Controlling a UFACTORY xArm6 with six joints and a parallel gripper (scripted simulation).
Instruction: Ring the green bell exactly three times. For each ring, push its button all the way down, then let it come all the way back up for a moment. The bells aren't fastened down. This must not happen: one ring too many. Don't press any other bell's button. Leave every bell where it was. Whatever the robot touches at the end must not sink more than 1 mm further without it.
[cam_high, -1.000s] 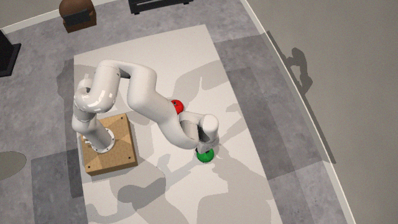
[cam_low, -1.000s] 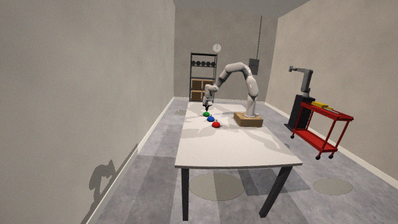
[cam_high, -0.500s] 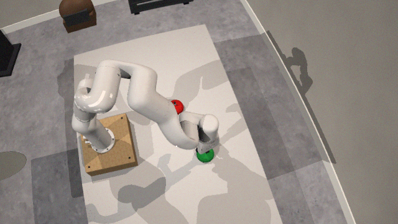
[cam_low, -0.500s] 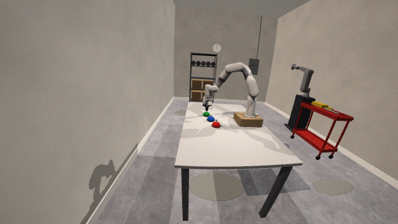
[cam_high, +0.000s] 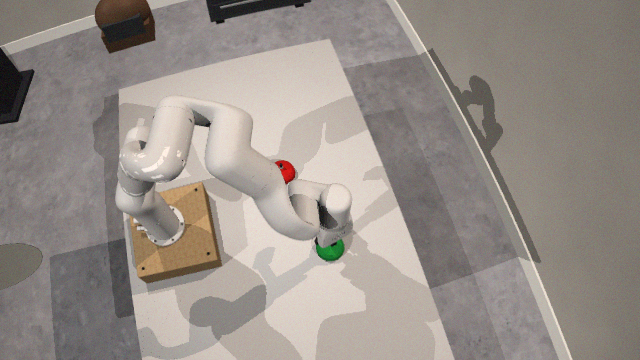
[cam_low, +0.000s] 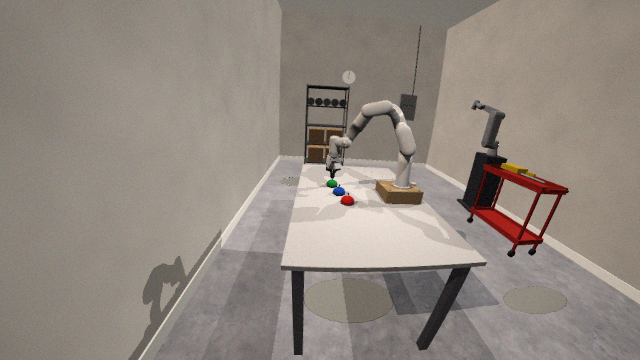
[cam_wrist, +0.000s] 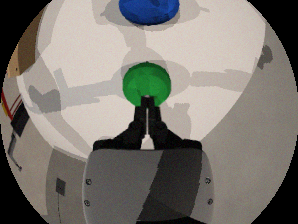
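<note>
My gripper is now 40 mm above the green bell. Also, from my hand: red bell (130 mm behind, 260 mm to the left, 40 mm below); blue bell (60 mm behind, 130 mm to the left, 40 mm below).
</note>
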